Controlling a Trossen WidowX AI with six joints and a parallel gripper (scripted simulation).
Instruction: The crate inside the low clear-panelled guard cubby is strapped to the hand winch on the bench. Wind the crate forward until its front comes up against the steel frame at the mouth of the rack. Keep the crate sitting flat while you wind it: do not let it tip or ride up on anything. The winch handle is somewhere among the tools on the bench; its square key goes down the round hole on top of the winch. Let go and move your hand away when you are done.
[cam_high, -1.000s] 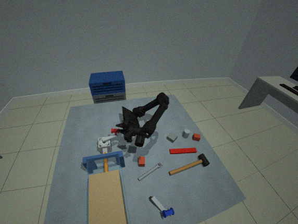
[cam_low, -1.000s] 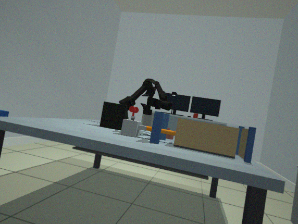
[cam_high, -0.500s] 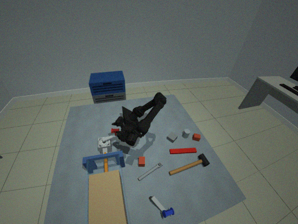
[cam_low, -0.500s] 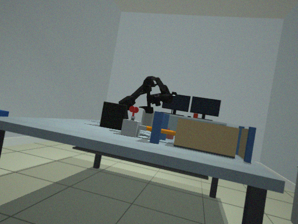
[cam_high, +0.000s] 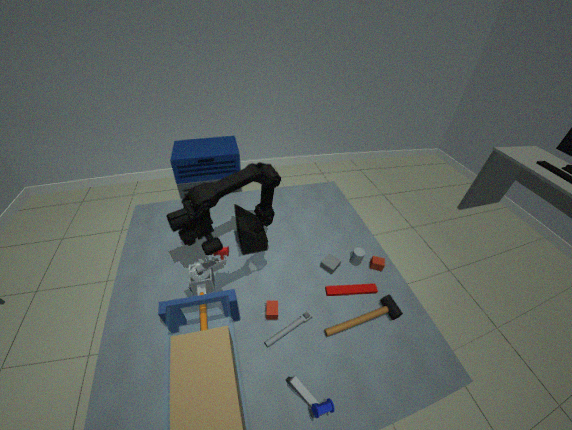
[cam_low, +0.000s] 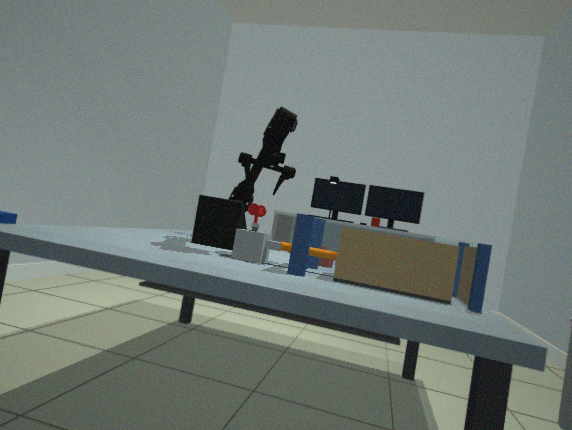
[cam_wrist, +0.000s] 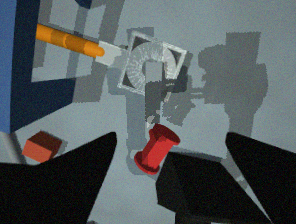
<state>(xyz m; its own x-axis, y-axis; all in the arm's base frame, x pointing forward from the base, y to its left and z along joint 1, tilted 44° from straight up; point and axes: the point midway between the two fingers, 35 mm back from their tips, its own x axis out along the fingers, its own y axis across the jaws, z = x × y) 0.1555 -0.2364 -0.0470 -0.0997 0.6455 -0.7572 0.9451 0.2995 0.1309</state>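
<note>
Right now my gripper tip is 110 mm above the red-knobbed winch handle and 10 mm to the right of it. The rest, counted from my gripper tip: grey winch: 190 mm below, 60 mm to the right, 10 mm ahead; clear-panelled cubby: 420 mm ahead, 100 mm below, 60 mm to the right; red knob: 80 mm below, 50 mm to the left, 10 mm behind.
</note>
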